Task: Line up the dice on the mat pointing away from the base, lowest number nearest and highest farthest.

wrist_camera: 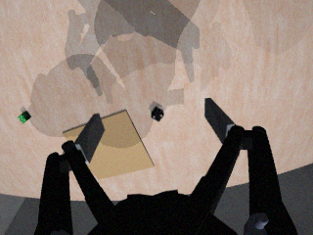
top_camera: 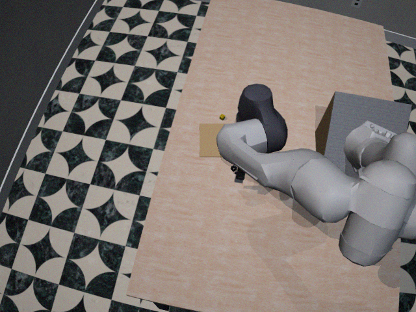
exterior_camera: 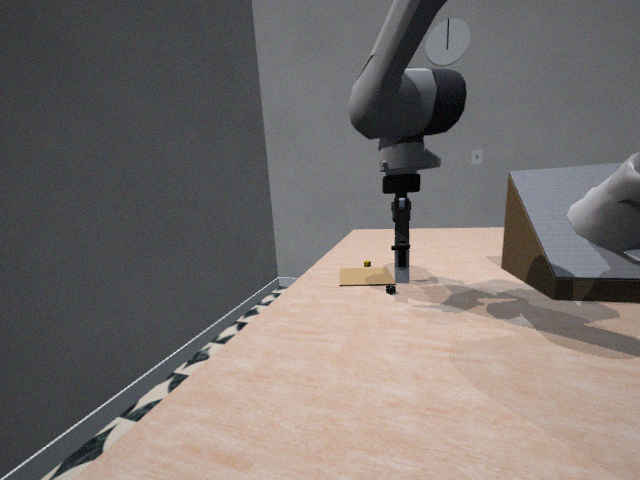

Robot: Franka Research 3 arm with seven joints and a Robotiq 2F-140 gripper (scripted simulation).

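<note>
Now: hand 2 cm short of the black die and 5 cm above it. From my hand the other things lie so: yellow die: 9 cm ahead, 20 cm to the right, 5 cm below; green die: 2 cm behind, 25 cm to the right, 5 cm below; tan mat: 9 cm ahead, 10 cm to the right, 6 cm below.
</note>
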